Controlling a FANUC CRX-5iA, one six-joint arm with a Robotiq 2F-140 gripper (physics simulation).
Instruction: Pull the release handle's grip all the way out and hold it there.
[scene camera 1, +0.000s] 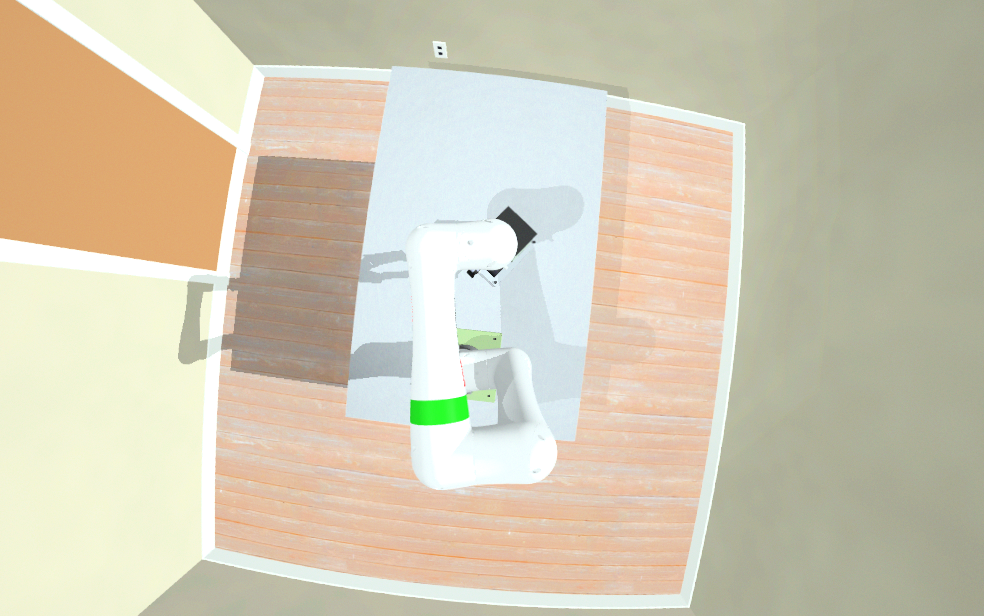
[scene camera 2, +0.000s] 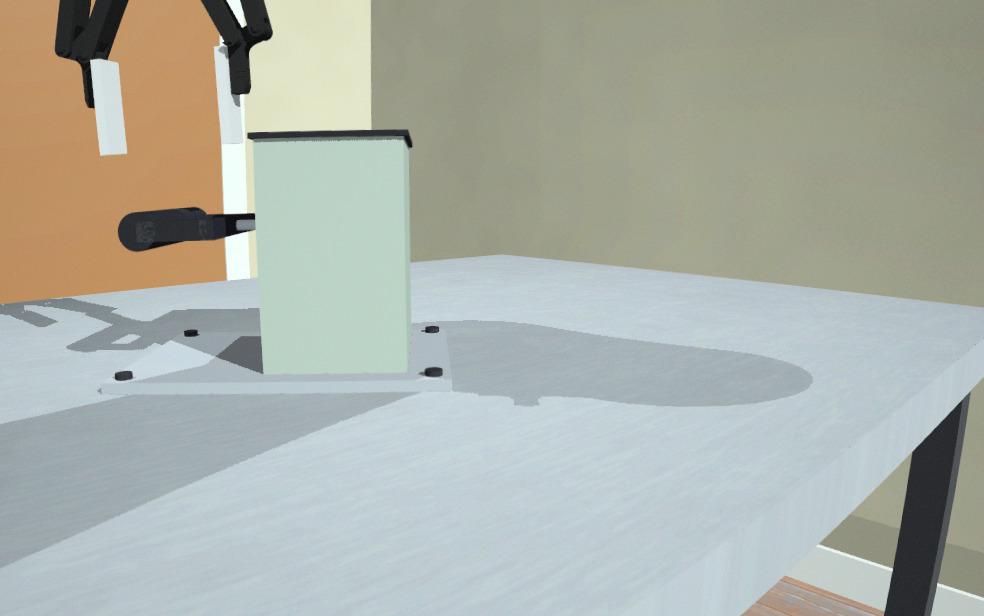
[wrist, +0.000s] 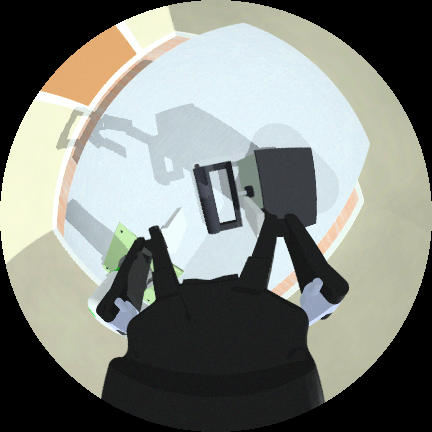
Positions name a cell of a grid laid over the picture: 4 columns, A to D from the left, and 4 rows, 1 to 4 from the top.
Labels:
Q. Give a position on a bolted base plate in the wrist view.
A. C2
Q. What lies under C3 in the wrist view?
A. The gripper.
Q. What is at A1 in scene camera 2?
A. The gripper.

